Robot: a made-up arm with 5 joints. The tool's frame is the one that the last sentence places. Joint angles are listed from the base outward.
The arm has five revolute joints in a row. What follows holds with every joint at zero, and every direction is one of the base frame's.
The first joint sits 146 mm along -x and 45 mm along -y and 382 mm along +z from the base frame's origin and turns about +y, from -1.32 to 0.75 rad.
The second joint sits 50 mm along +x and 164 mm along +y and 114 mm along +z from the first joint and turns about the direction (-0.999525, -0.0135, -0.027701), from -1.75 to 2.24 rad.
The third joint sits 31 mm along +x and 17 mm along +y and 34 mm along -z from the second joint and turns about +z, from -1.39 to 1.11 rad.
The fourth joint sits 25 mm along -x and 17 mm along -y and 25 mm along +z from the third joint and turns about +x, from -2.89 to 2.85 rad.
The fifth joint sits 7 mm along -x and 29 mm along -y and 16 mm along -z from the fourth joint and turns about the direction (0.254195, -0.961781, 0.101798), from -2.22 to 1.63 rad.
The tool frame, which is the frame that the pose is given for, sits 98 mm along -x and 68 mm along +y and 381 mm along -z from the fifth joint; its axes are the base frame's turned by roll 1.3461, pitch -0.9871 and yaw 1.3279 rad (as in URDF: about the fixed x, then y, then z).
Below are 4 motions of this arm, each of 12 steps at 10 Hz.
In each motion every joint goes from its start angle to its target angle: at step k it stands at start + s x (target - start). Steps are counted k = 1, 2, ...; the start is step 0. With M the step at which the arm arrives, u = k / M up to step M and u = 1 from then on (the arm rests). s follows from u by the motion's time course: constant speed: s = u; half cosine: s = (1 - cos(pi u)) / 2; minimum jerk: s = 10 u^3 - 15 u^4 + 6 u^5.
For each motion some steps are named. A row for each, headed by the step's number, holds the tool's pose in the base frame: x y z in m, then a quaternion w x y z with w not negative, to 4 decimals.
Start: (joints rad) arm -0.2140 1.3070 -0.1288 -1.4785 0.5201
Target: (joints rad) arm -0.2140 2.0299 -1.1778 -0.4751 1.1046
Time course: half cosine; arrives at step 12
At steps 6, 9, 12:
6: -0.1866 -0.1519 0.7820 0.7451 -0.3098 0.5354 0.2492
9: -0.1252 -0.1176 0.8104 0.6821 -0.4882 0.4393 0.3216
12: -0.0963 -0.0736 0.8347 0.6206 -0.5755 0.4069 0.3435

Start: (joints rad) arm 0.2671 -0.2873 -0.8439 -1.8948 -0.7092
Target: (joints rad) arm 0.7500 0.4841 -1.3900 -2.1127 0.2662
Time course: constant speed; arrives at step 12
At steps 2, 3, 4, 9, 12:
2: -0.3938 0.1861 0.7090 0.7253 0.3277 0.5159 -0.3167
3: -0.3780 0.1830 0.7209 0.7200 0.3017 0.5377 -0.3186
4: -0.3611 0.1804 0.7321 0.7129 0.2765 0.5594 -0.3200
9: -0.2660 0.1736 0.7716 0.6572 0.1641 0.6612 -0.3224
12: -0.2072 0.1713 0.7791 0.6134 0.1088 0.7138 -0.3199

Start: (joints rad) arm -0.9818 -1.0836 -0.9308 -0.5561 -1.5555
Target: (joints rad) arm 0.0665 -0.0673 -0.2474 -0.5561 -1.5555
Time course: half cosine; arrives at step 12
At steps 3, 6, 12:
3: -0.5775 0.2950 0.5034 0.1728 0.9723 0.1206 0.1013
6: -0.5100 0.3217 0.5117 0.3458 0.9308 0.1159 -0.0246
12: -0.4643 0.2488 0.5496 0.5575 0.7615 0.2648 -0.1978

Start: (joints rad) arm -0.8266 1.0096 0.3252 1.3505 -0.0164
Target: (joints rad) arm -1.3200 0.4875 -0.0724 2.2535 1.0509
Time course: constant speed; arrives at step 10
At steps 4, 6, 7, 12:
4: -0.0590 0.4732 0.3855 0.1444 -0.2659 0.3213 -0.8973
6: -0.1349 0.5006 0.5464 0.3092 -0.1479 0.4352 -0.8325
7: -0.1902 0.4866 0.6177 0.3865 -0.0946 0.4848 -0.7788
12: -0.3708 0.3436 0.7533 0.5843 0.0249 0.5990 -0.5470

